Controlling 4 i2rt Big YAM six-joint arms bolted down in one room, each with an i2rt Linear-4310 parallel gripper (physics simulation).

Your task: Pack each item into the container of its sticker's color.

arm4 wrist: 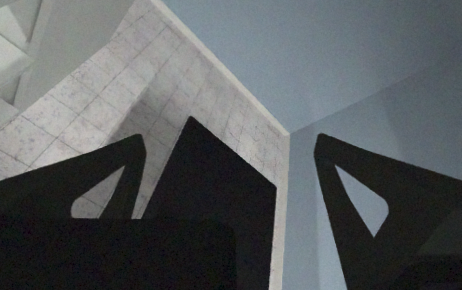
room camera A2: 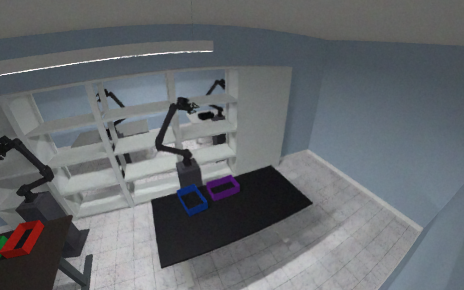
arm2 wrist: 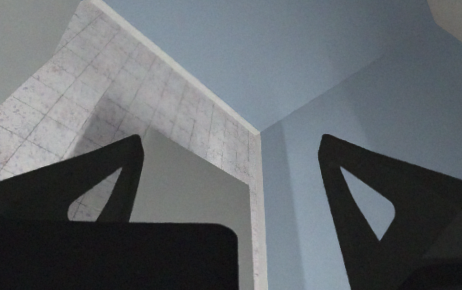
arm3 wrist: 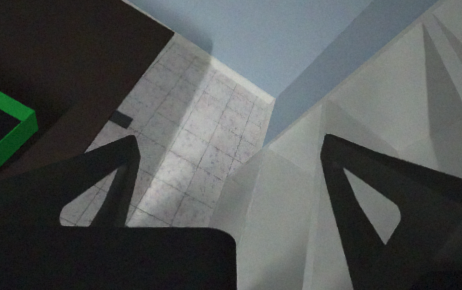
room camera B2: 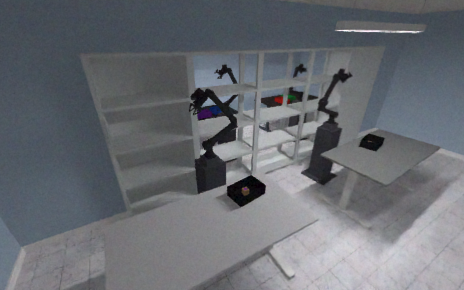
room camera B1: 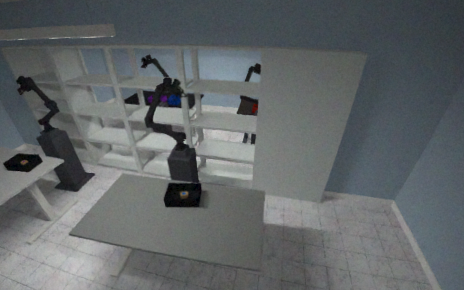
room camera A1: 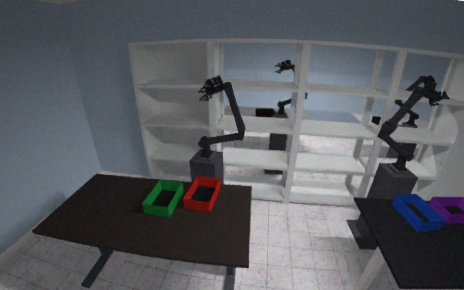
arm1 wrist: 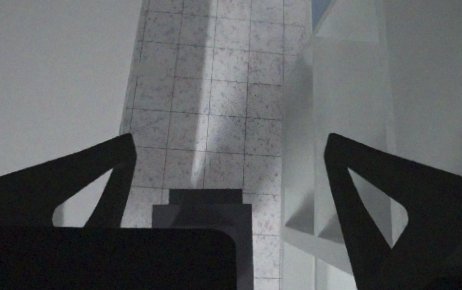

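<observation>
A small tan item with a blue sticker (room camera B1: 184,194) lies in a black bin (room camera B1: 172,201) (room camera B2: 366,145) on the grey table. Another tan item (room camera B1: 24,162) (room camera B2: 245,190), its sticker looking pinkish-purple, lies in a black bin (room camera B1: 10,163) (room camera B2: 236,197) on the white table. Green (room camera A1: 157,209) (arm3 wrist: 22,136) and red (room camera A1: 198,204) (room camera A2: 12,249) containers stand on the brown table; blue (room camera A1: 431,225) (room camera A2: 197,209) and purple (room camera A1: 452,219) (room camera A2: 226,193) ones on the black table. Arm1's gripper (arm1 wrist: 231,135), arm2's gripper (arm2 wrist: 231,136), arm3's gripper (arm3 wrist: 230,136) and arm4's gripper (arm4 wrist: 230,136) are open and empty, high up.
A white shelf unit (room camera A1: 298,115) (room camera B1: 310,125) with open bays stands between the two pairs of tables. Arms on dark pedestals (room camera B1: 183,165) (room camera B2: 210,174) stand beside the tables, near the shelves. Blue walls enclose the room.
</observation>
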